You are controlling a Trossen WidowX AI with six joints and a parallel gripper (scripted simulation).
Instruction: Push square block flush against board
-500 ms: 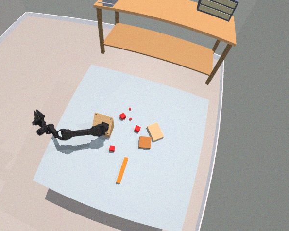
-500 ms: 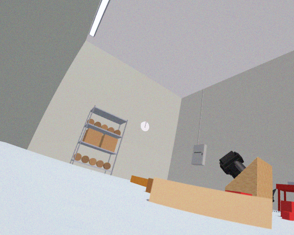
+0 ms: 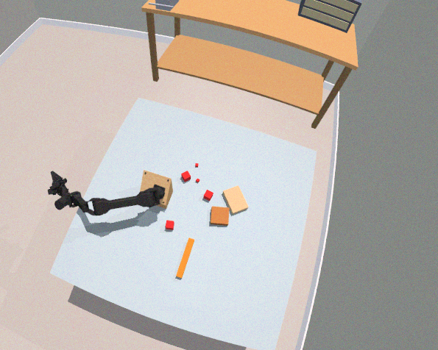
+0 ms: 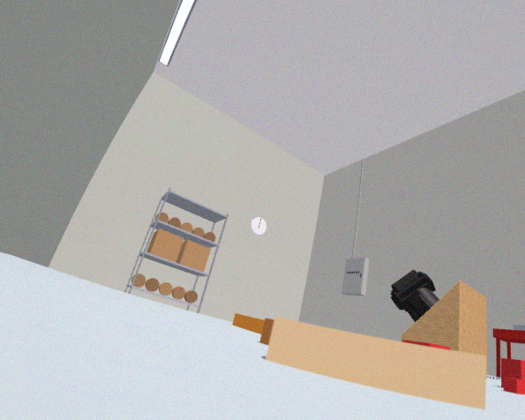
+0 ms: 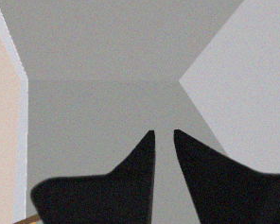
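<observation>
My gripper tip is now 99 cm short of the orange square block, 16 cm to the right of it and 14 cm above it. The rest, counted from my gripper tip: orange board 89 cm ahead, 14 cm below, 13 cm to the right; pale tan slab 104 cm ahead, 28 cm to the left, 14 cm below.
</observation>
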